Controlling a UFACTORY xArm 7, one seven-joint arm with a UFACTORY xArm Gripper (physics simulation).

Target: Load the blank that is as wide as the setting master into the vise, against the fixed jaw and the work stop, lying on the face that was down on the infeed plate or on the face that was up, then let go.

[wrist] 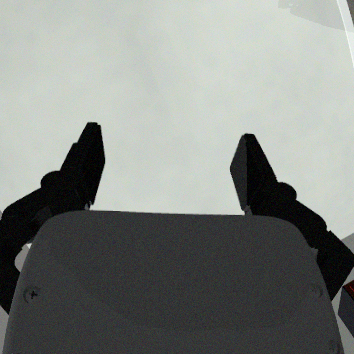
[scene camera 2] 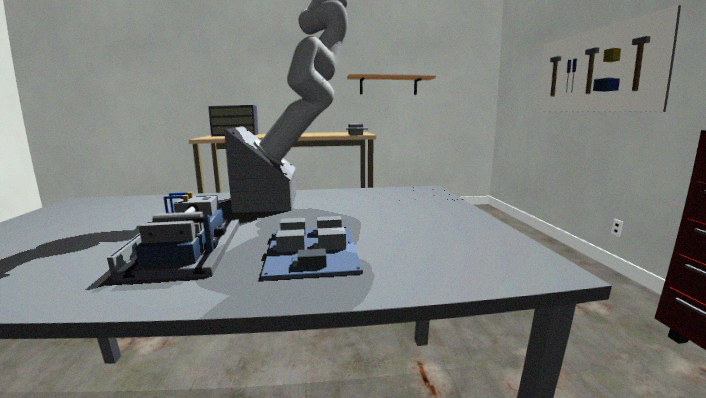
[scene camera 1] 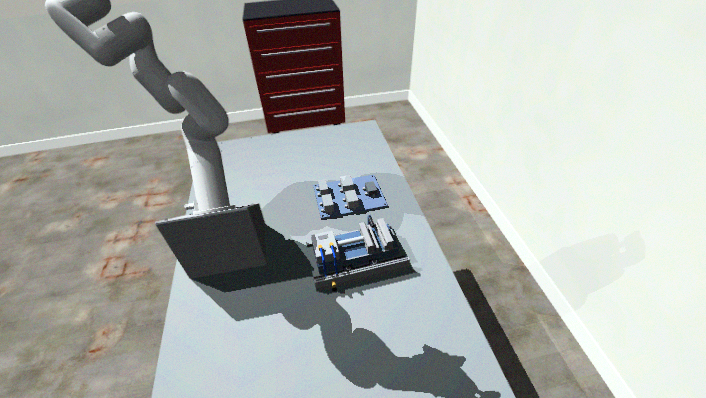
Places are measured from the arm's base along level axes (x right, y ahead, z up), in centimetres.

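Where they show: gripper, fingertip midpoint: [wrist: 170, 145]; arm's base at its link origin: [scene camera 2: 268, 153] [scene camera 1: 214, 211].
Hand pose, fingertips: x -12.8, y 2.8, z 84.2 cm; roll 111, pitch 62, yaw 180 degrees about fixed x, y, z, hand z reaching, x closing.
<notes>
Things, the pixels of their top centre, and the offset from my fingertips. Level surfaces: height alone.
- darker block at its top centre: [scene camera 2: 311, 252] [scene camera 1: 371, 186] dx -4.8, dy +50.6, dz -98.0 cm
- vise at its top centre: [scene camera 2: 181, 207] [scene camera 1: 355, 237] dx +25.1, dy +39.3, dz -91.4 cm
- table at its surface level: dz -101.3 cm
My gripper [wrist: 170, 145] is open, with a pale wall between and beyond its spread fingers in the wrist view; it is outside both scene views. The blue infeed plate [scene camera 1: 373, 202] [scene camera 2: 341, 268] lies on the table and bears several small blocks. Four are light grey, such as the blocks [scene camera 1: 351, 198] [scene camera 2: 332, 239]; one darker block [scene camera 1: 371, 188] [scene camera 2: 312, 259] stands apart. Which matches the setting master's width I cannot tell. The vise [scene camera 1: 352, 251] [scene camera 2: 167, 254] stands beside the plate, with pale jaws [scene camera 1: 385, 234] [scene camera 2: 167, 233] at its outer end. No blank can be made out between them.
The arm's wedge-shaped base [scene camera 1: 220, 245] [scene camera 2: 257, 180] stands on the table [scene camera 1: 240, 350] [scene camera 2: 450, 260] beside the vise. Blue hoses [scene camera 1: 334, 260] rise at the vise's inner end. A red drawer cabinet [scene camera 1: 300, 70] stands beyond the table. A wooden bench [scene camera 2: 320, 136] stands behind the arm.
</notes>
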